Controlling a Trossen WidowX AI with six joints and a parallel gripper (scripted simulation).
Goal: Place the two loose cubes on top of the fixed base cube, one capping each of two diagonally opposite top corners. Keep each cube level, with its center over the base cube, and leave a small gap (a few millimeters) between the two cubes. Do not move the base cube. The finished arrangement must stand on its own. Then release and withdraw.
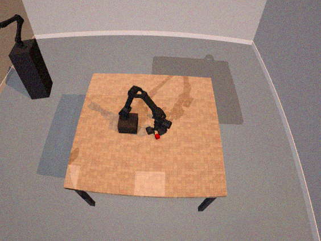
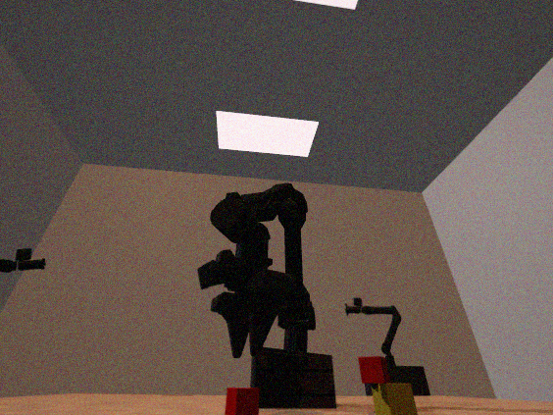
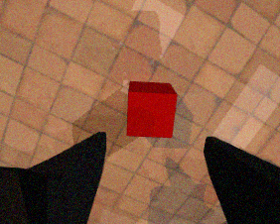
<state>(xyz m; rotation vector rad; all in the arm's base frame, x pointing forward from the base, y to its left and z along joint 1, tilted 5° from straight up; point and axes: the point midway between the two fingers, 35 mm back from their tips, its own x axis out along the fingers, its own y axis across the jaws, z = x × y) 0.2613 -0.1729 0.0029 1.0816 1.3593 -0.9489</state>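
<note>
My gripper tip is now 190 mm to the right of the red cube, 20 mm short of it and 10 mm above it. Round my gripper tip: yellow base cube (210 mm to the left, 50 mm below, 40 mm ahead).
</note>
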